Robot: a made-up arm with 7 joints. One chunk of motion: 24 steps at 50 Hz.
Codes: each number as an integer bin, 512 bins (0 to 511) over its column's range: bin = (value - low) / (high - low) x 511, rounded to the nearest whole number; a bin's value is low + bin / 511 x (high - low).
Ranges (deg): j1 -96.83..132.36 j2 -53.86..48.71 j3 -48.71..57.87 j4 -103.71..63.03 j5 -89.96..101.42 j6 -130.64..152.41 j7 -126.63..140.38
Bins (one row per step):
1: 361 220 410 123 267 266 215
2: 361 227 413 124 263 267 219
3: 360 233 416 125 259 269 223
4: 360 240 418 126 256 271 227
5: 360 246 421 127 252 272 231
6: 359 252 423 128 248 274 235
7: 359 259 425 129 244 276 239
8: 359 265 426 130 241 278 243
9: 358 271 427 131 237 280 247
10: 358 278 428 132 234 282 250
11: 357 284 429 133 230 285 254
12: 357 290 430 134 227 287 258
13: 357 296 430 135 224 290 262
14: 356 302 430 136 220 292 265
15: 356 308 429 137 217 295 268
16: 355 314 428 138 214 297 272
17: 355 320 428 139 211 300 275
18: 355 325 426 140 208 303 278
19: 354 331 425 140 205 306 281
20: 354 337 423 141 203 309 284
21: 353 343 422 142 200 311 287
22: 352 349 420 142 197 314 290
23: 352 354 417 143 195 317 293
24: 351 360 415 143 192 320 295
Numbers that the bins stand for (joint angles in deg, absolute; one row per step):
1: 65.08 -9.70 36.80 -63.57 10.04 16.70 -14.29
2: 65.08 -8.30 37.43 -63.25 8.54 17.26 -12.20
3: 64.63 -7.09 38.06 -62.92 7.04 18.36 -10.11
4: 64.63 -5.69 38.47 -62.60 5.92 19.47 -8.02
5: 64.63 -4.48 39.10 -62.27 4.42 20.02 -5.93
6: 64.19 -3.28 39.52 -61.94 2.92 21.13 -3.84
7: 64.19 -1.87 39.93 -61.62 1.42 22.24 -1.75
8: 64.19 -0.67 40.14 -61.29 0.30 23.35 0.34
9: 63.74 0.54 40.35 -60.96 -1.20 24.46 2.43
10: 63.74 1.94 40.56 -60.64 -2.32 25.56 4.00
11: 63.29 3.15 40.77 -60.31 -3.82 27.23 6.09
12: 63.29 4.35 40.98 -59.99 -4.94 28.33 8.18
13: 63.29 5.55 40.98 -59.66 -6.07 30.00 10.27
14: 62.84 6.76 40.98 -59.33 -7.57 31.10 11.84
15: 62.84 7.96 40.77 -59.01 -8.69 32.76 13.41
16: 62.39 9.17 40.56 -58.68 -9.81 33.87 15.50
17: 62.39 10.37 40.56 -58.35 -10.94 35.53 17.06
18: 62.39 11.38 40.14 -58.03 -12.06 37.20 18.63
19: 61.94 12.58 39.93 -58.03 -13.18 38.86 20.20
20: 61.94 13.78 39.52 -57.70 -13.93 40.52 21.77
21: 61.49 14.99 39.31 -57.38 -15.06 41.63 23.33
22: 61.05 16.19 38.89 -57.38 -16.18 43.29 24.90
23: 61.05 17.20 38.26 -57.05 -16.93 44.95 26.47
24: 60.60 18.40 37.85 -57.05 -18.05 46.61 27.51

